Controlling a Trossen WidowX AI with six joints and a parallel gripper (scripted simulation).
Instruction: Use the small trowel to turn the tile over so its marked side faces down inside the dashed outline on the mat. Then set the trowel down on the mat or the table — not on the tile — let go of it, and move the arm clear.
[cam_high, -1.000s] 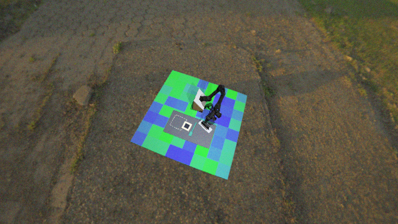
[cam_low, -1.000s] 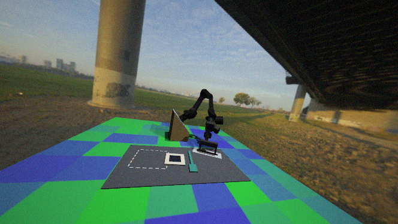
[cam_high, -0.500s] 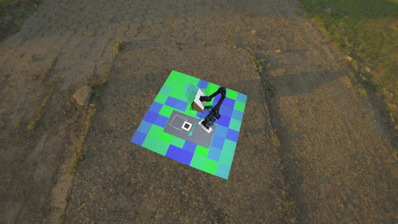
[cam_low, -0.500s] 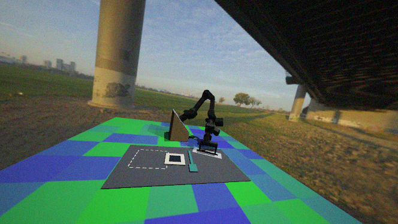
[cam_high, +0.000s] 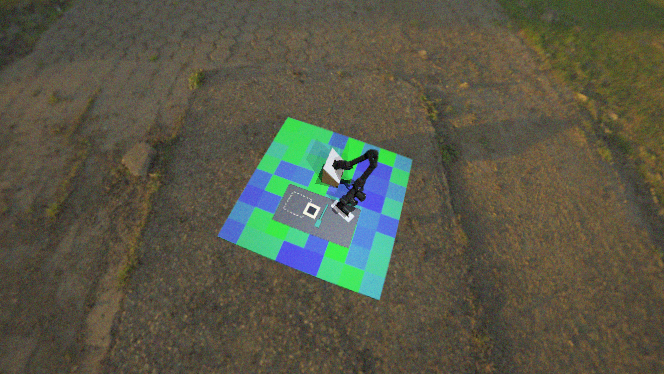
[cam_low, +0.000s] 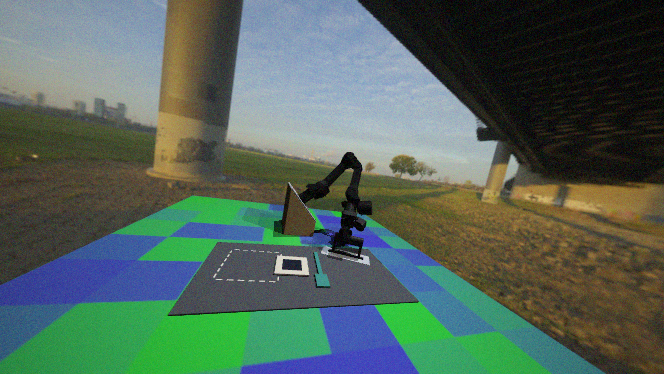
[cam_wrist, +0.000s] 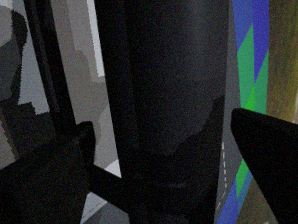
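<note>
Right now the small teal trowel is 120 mm to the right of my gripper tip, 110 mm ahead of it and 60 mm below it. The rest, counted from my gripper tip: beige tile 210 mm to the right, 80 mm ahead, 60 mm below; then dark mat 150 mm to the right, 100 mm ahead, 80 mm below.
</note>
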